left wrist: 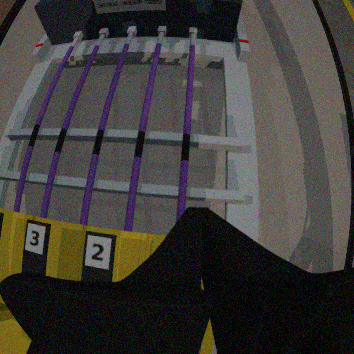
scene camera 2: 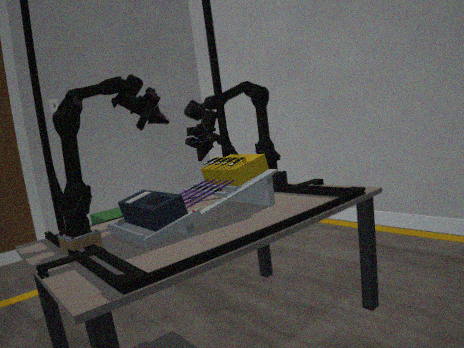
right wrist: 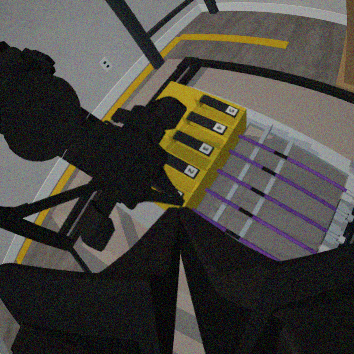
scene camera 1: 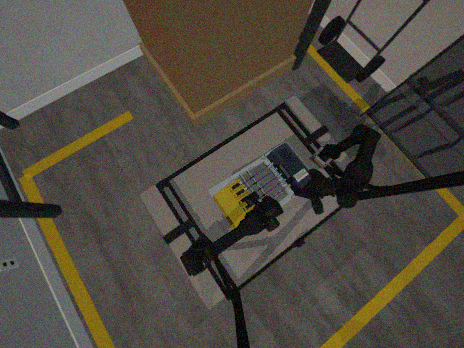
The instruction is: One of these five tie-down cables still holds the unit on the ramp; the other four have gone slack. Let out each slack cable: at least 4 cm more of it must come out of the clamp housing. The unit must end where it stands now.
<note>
My left gripper is shut, holding nothing. My right gripper is shut and holds nothing. Further things: a grey ramp.
My left gripper is seen too in the left wrist view and in the right wrist view. My right gripper shows as well in the right wrist view and in scene camera 1.
</note>
